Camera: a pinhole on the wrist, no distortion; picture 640 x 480 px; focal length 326.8 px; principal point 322.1 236.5 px. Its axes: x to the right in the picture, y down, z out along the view. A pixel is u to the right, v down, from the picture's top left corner.
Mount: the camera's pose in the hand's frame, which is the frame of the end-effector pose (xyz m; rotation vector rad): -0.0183 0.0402 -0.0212 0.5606 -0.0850 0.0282
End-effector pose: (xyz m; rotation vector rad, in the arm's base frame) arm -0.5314 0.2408 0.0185 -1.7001 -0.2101 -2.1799
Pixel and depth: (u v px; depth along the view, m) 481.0 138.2 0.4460
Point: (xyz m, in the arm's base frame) -0.4085 0.5951 0.2958
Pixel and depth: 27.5 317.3 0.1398
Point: -0.4073 0.3109 -0.1031
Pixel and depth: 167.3 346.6 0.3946
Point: -0.1730 0.4636 -0.1096
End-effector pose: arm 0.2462 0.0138 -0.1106 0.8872 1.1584 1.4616
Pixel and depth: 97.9 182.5 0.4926
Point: 0.7054 -0.2948 -0.2896
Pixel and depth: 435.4 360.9 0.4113
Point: 0.6378 0.1857 -0.0472
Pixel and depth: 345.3 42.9 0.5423
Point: 0.6399 0.0718 -0.5406
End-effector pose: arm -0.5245 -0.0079 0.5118 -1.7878 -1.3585 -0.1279
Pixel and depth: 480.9 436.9 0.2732
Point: -0.5824 0.2630 0.3448
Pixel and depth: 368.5 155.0 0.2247
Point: -0.6853 0.0918 0.4951
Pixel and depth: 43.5 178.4 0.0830
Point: -0.5898 -0.0532 0.4484
